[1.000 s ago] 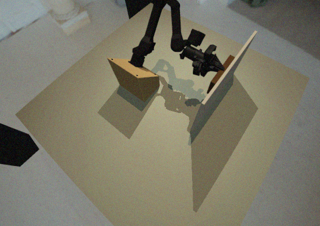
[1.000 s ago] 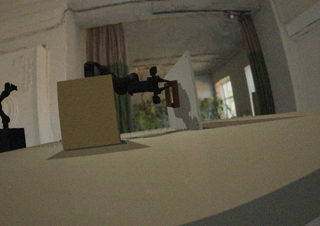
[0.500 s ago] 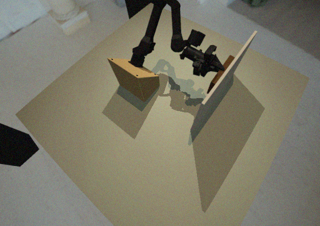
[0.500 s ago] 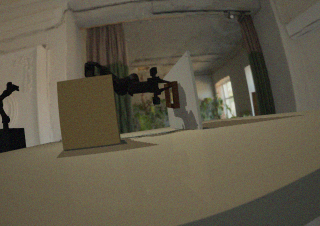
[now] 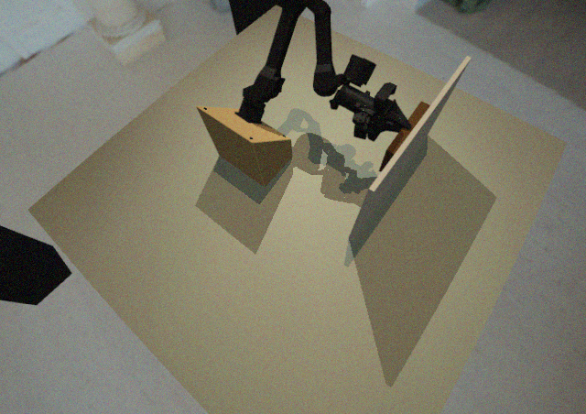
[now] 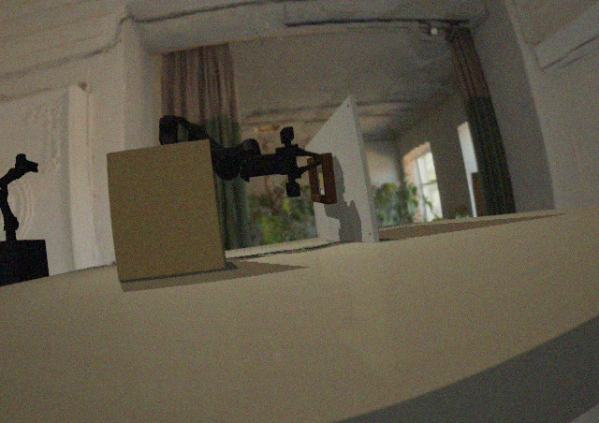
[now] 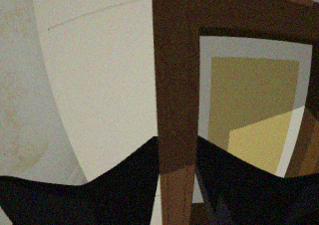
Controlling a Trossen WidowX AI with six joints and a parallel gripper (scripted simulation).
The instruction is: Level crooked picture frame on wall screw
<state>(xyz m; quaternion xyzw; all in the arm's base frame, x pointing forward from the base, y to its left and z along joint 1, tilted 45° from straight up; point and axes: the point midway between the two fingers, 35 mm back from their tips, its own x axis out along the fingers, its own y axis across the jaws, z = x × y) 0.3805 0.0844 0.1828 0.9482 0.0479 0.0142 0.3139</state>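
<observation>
The brown picture frame is 10 mm to the left of my gripper tip and 50 mm below it. Round my gripper tip: white wall panel (20 mm ahead, 10 mm to the right, 70 mm below).
</observation>
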